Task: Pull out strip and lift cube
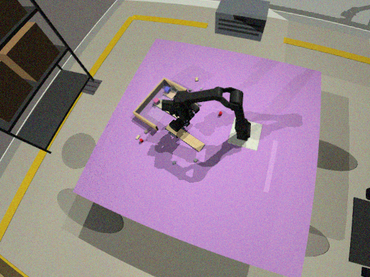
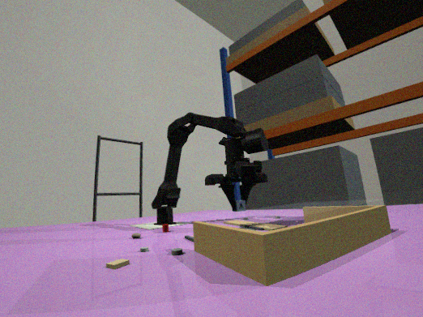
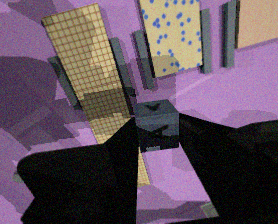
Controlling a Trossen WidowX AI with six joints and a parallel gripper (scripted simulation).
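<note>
The tan grid-patterned strip is 6 cm to the left of my gripper tip and 5 cm below it. From my gripper tip the other things lie so: blue-dotted strip 13 cm ahead, 9 cm to the right, 5 cm below; labelled cube 1 cm above.
</note>
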